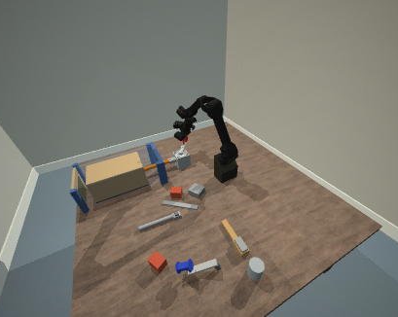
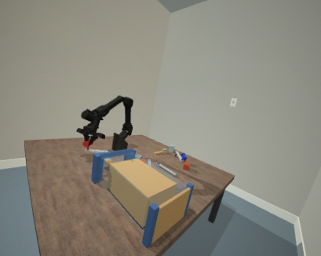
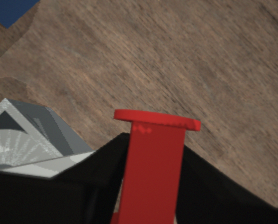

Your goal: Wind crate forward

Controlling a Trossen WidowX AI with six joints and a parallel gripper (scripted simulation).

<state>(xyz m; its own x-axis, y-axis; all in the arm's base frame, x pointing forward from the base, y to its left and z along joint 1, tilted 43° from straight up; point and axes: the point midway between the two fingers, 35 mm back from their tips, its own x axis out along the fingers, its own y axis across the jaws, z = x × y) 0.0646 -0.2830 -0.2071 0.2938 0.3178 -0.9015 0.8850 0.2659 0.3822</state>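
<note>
Right now my gripper tip is 2 cm short of the red-gripped winch handle, 4 cm to the right of it and 3 cm above it. Also, from my gripper tip: blue frame (22 cm ahead, 6 cm to the left, 3 cm below); red handle knob (1 cm behind, 1 cm to the left); grey winch (5 cm ahead, 8 cm to the left, 10 cm below).
</note>
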